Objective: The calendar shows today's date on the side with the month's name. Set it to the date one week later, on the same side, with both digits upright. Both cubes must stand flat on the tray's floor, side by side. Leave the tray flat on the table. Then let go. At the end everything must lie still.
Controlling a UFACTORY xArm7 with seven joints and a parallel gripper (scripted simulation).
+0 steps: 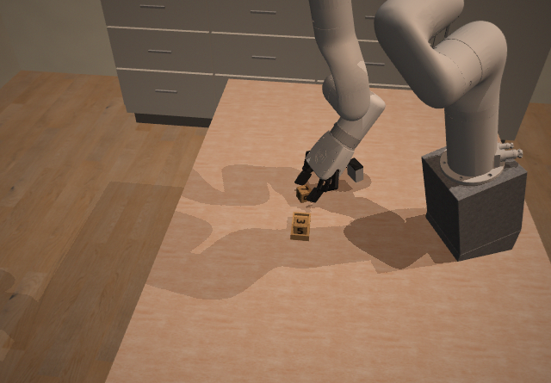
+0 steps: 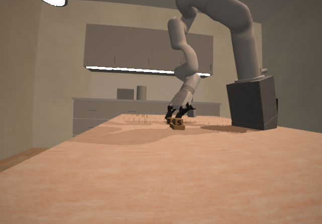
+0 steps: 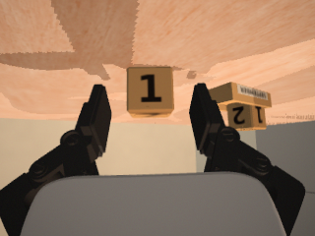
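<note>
Now: hand 20 mm above the wooden cube, 10 mm to the right of it and 10 mm short of it.
</note>
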